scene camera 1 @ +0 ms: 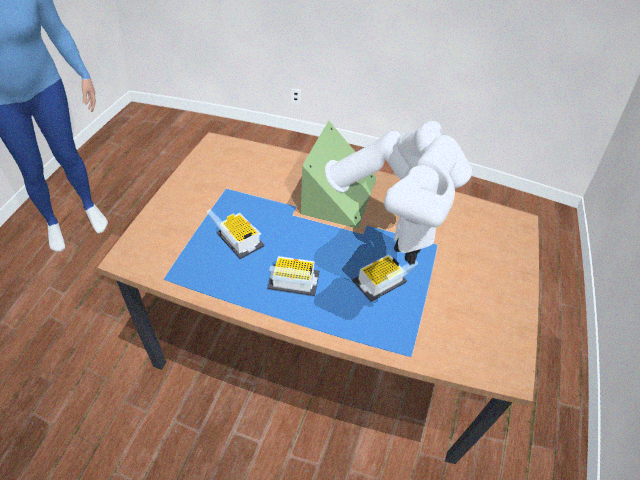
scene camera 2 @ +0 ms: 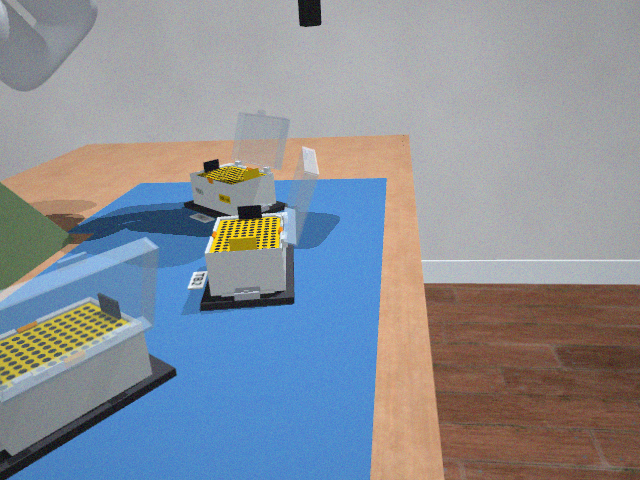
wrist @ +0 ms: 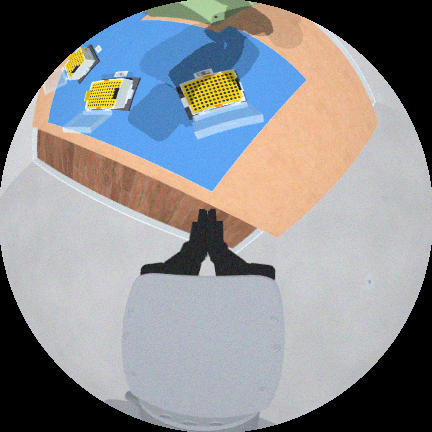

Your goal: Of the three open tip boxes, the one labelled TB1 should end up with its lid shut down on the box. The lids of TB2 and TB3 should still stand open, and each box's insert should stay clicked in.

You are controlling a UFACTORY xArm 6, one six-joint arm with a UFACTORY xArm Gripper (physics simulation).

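Frame: origin at the arm's base, x ahead, y left, z up, level; millimetres.
Where they show: gripper, between the fingertips: (scene camera 1: 409, 261) (scene camera 2: 310, 26) (wrist: 208, 218); arm's base, origin of its link: (scene camera 1: 336, 176).
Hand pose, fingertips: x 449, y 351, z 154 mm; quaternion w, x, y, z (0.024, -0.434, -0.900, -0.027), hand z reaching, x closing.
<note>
Things, the pixels of their top centre, and the offset from my fingertips. "pt": a spot on its surface instead. Level surfaces: height alone.
- right-hand box, centre of its top: (scene camera 2: 229, 165) (wrist: 212, 88) (scene camera 1: 383, 267) 136 mm back, 82 mm right, 206 mm down
- TB2 card, a spot on its surface: (scene camera 2: 197, 279) pt 97 mm back, 362 mm right, 278 mm down
- left-hand box, centre of its top: (scene camera 2: 40, 329) (scene camera 1: 241, 224) 139 mm back, 587 mm right, 214 mm down
- blue mat, height of its surface: 280 mm down
- wooden table, height of its surface: 283 mm down
The right-hand box (scene camera 1: 381, 274) (scene camera 2: 232, 188) (wrist: 212, 92) has its clear lid (scene camera 1: 409, 268) (scene camera 2: 261, 139) (wrist: 228, 121) standing open on its outer side; its label is too small to read. The middle box (scene camera 1: 293, 279) (scene camera 2: 245, 268) (wrist: 120, 95), beside a TB2 card (scene camera 2: 197, 279), has its lid (scene camera 2: 303, 193) (wrist: 87, 121) open. The left-hand box (scene camera 1: 241, 236) (scene camera 2: 82, 387) (wrist: 81, 64) has its lid (scene camera 1: 216, 219) (scene camera 2: 103, 279) open; its label is unreadable. Yellow inserts sit in all three. My gripper (scene camera 1: 410, 261) (scene camera 2: 310, 24) (wrist: 208, 218) is shut and empty, high above the right-hand box's lid side.
The boxes stand on dark bases on a blue mat (scene camera 1: 222, 273) (scene camera 2: 310, 413) (wrist: 200, 167), on a wooden table (scene camera 1: 480, 310) (scene camera 2: 405, 413) (wrist: 290, 175). The green arm stand (scene camera 1: 323, 191) (scene camera 2: 25, 237) (wrist: 200, 10) rises behind the mat. A person (scene camera 1: 31, 67) stands beyond the table's left end.
</note>
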